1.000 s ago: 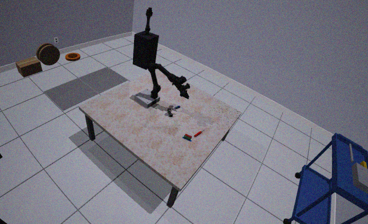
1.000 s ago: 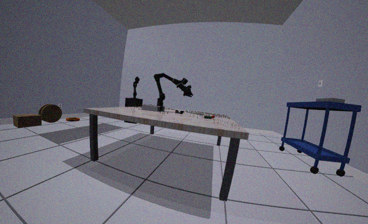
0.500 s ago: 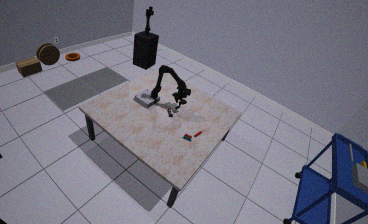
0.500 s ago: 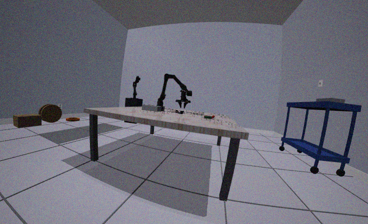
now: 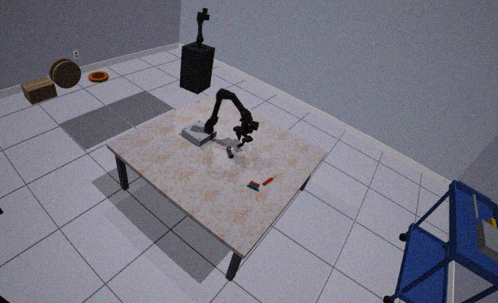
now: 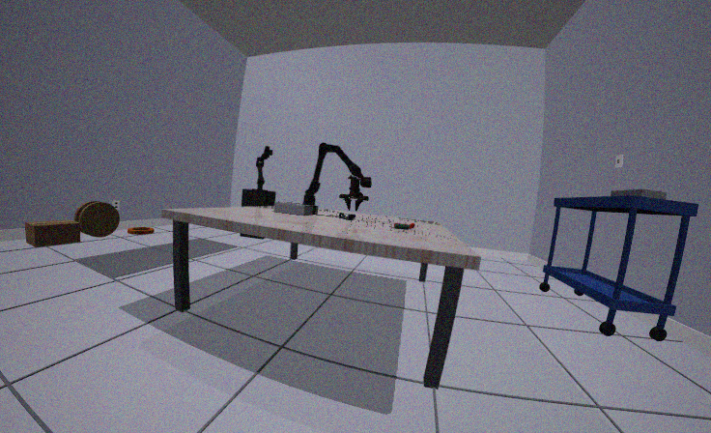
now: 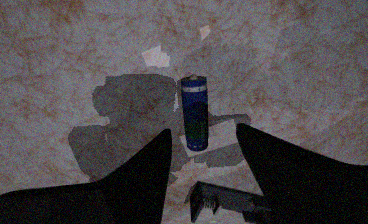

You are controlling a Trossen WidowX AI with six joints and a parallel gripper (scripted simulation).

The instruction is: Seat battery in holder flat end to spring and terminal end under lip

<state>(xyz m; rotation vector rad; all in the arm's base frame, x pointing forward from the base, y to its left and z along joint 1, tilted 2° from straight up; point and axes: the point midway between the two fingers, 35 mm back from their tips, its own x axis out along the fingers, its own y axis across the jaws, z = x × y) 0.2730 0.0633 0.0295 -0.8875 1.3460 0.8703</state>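
The battery lies 30 mm below my gripper tip. Also, from my gripper tip: screwdriver: 360 mm ahead, 200 mm to the right, 30 mm below.
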